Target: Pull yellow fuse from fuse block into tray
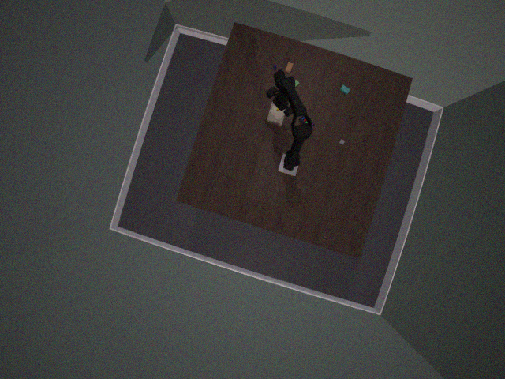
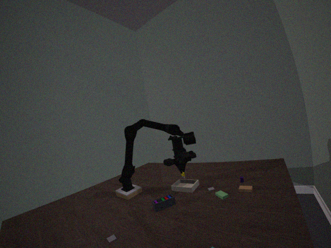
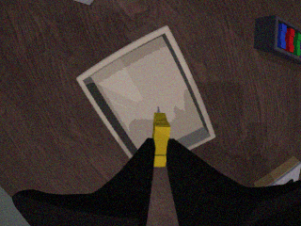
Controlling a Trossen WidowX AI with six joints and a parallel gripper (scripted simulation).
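The yellow fuse is 1 cm below my gripper tip. Also, from my gripper tip: white tray: 9 cm below; purple piece: 30 cm ahead, 12 cm to the left, 8 cm below; green block: 23 cm ahead, 9 cm below, 4 cm to the right.
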